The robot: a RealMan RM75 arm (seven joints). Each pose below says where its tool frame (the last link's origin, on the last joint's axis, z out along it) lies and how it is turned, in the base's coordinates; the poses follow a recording.
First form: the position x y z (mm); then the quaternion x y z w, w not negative.
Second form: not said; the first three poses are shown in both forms.
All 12 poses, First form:
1: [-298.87 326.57 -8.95 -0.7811 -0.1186 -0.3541 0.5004]
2: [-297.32 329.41 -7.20 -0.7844 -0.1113 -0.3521 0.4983]
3: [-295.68 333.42 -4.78 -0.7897 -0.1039 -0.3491 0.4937]
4: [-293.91 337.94 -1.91 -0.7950 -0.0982 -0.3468 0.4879]
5: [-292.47 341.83 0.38 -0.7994 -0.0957 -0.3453 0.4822]
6: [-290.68 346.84 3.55 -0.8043 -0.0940 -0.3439 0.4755]
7: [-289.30 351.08 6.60 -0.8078 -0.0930 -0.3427 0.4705]
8: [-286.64 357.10 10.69 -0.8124 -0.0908 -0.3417 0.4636]
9: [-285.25 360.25 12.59 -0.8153 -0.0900 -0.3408 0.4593]
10: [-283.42 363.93 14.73 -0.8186 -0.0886 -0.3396 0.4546]
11: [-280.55 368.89 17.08 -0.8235 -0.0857 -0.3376 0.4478]
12: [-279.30 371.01 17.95 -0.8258 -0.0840 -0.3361 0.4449]
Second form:
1: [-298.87 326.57 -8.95 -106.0 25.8 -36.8]
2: [-297.32 329.41 -7.20 -106.5 26.2 -35.9]
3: [-295.68 333.42 -4.78 -107.5 26.7 -34.7]
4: [-293.91 337.94 -1.91 -108.6 27.1 -33.7]
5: [-292.47 341.83 0.38 -109.5 27.4 -33.2]
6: [-290.68 346.84 3.55 -110.6 27.6 -32.7]
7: [-289.30 351.08 6.60 -111.4 27.8 -32.3]
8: [-286.64 357.10 10.69 -112.4 28.1 -31.8]
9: [-285.25 360.25 12.59 -113.1 28.2 -31.5]
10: [-283.42 363.93 14.73 -113.9 28.4 -31.1]
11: [-280.55 368.89 17.08 -115.0 28.6 -30.4]
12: [-279.30 371.01 17.95 -115.5 28.7 -29.9]
